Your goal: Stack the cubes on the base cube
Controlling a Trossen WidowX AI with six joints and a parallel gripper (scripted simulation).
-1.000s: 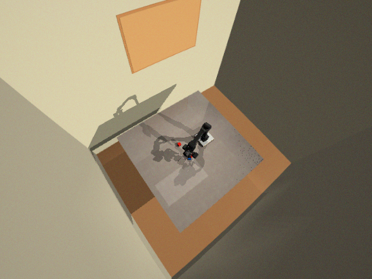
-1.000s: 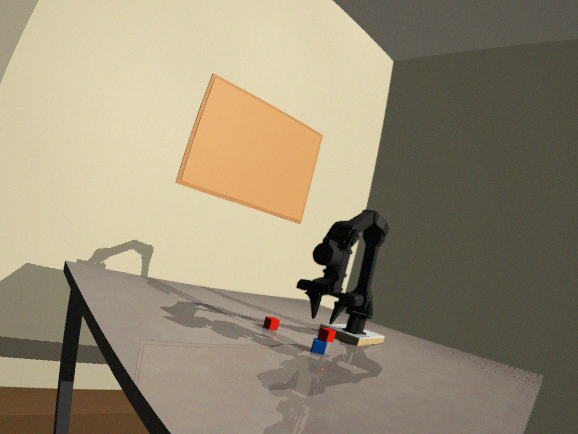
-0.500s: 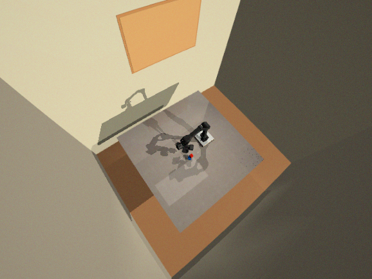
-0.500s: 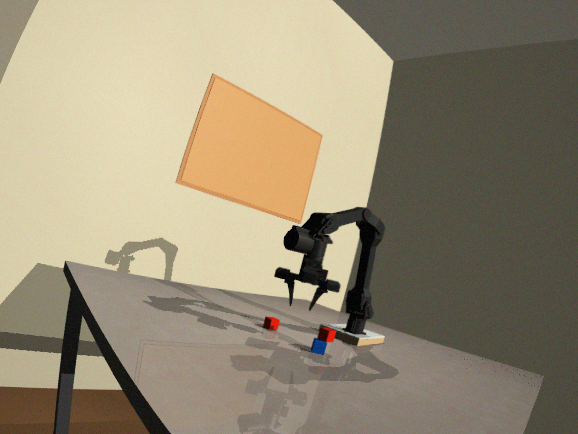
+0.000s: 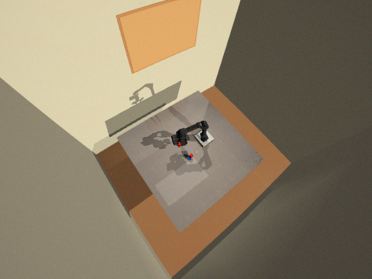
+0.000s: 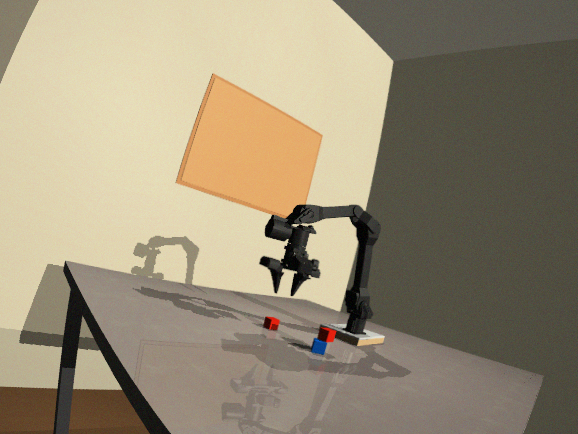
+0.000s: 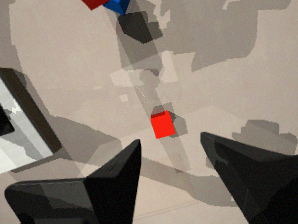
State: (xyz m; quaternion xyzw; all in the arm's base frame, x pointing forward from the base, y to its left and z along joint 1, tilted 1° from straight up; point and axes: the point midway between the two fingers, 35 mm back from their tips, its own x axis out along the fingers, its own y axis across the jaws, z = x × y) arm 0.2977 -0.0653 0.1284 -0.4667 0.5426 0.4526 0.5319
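Now: gripper tip 2 cm past the blue cube, 18 cm to the right of it and 10 cm above it.
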